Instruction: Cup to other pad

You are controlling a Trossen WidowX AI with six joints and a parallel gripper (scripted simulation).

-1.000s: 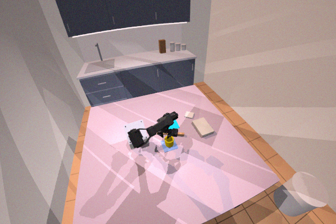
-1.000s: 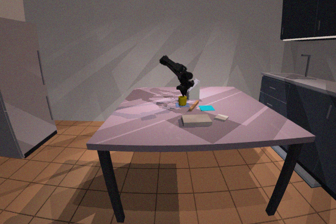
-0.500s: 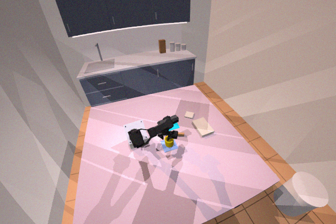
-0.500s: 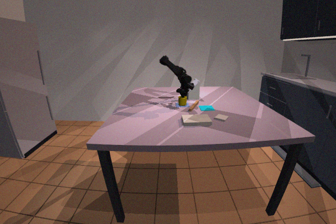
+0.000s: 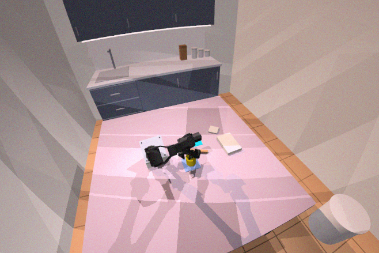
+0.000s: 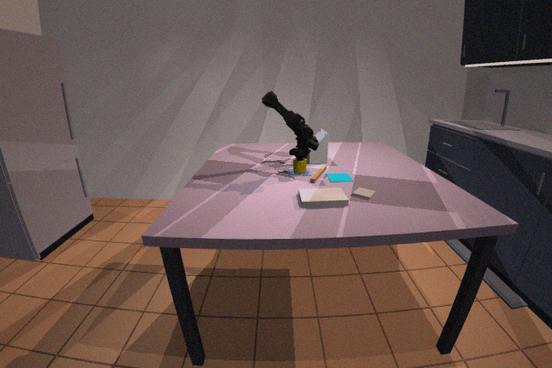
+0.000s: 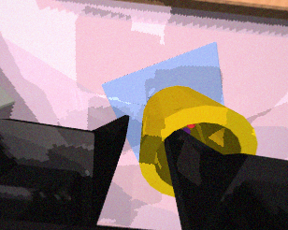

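Right now the light blue pad is 20 mm ahead of my gripper tip, 10 mm to the right of it and 40 mm below it. Round my gripper tip: yellow cup 20 mm ahead, 10 mm to the right; wooden stick 60 mm ahead, 80 mm to the left, 30 mm below; cyan pad 100 mm ahead, 180 mm to the left, 40 mm below.
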